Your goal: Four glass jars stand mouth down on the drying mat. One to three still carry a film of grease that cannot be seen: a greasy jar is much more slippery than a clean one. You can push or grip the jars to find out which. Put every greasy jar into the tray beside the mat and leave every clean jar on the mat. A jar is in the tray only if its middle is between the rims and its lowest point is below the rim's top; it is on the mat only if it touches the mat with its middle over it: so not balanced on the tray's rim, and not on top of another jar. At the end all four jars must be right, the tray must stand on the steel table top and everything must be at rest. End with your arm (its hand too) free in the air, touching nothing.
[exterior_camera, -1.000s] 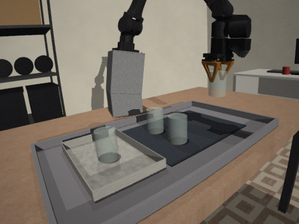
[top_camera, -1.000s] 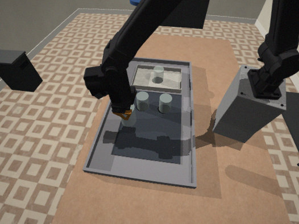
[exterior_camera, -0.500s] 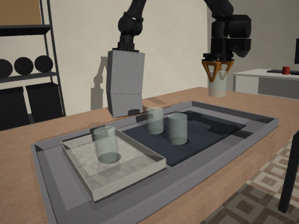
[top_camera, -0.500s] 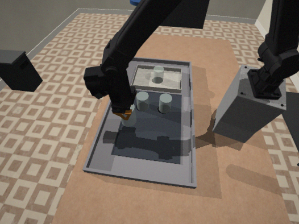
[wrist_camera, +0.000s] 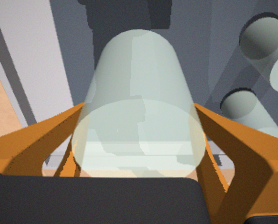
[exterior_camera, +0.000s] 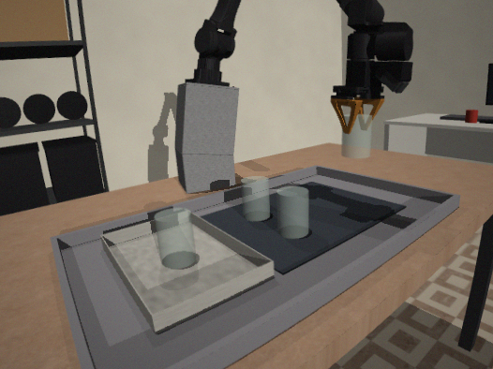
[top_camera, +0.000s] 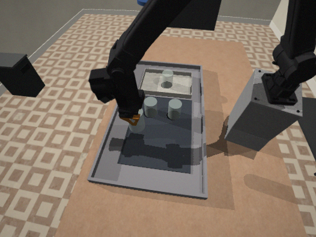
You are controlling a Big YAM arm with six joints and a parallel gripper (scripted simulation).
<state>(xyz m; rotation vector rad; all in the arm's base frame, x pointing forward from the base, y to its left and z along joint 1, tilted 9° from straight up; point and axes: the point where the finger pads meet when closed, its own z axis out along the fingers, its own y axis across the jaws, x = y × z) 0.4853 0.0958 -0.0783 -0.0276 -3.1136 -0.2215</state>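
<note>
My gripper is now 90 mm past the pale tray, 410 mm to the left of it and 190 mm above it. The rest, counted from my hand: dark drying mat 80 mm behind, 90 mm to the right, 200 mm below; rimmed steel table top 70 mm behind, 200 mm to the right, 200 mm below.
</note>
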